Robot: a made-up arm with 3 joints.
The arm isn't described. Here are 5 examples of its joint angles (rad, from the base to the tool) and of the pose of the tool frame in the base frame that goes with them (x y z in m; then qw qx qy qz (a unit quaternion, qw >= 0)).
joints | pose
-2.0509 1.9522 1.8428 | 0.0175 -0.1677 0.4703 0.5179 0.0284 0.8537 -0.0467
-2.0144 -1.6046 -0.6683 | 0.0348 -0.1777 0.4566 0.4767 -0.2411 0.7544 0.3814
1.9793 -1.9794 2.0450 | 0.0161 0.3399 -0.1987 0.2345 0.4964 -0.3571 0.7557
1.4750 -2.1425 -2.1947 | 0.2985 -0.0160 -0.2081 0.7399 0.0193 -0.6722 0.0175
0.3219 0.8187 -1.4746 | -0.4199 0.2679 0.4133 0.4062 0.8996 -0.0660 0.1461
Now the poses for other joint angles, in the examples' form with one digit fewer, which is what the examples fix.
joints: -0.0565 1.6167 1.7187
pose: -0.313 -0.207 0.064 0.998 -0.051 0.028 0.001
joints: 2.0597 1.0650 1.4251
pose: 0.150 -0.212 -0.139 0.507 -0.092 -0.843 -0.154
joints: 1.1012 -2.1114 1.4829
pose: -0.330 0.241 -0.048 0.191 0.830 -0.117 0.510
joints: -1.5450 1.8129 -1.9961
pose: 0.455 -0.250 0.452 0.235 -0.677 0.229 0.659
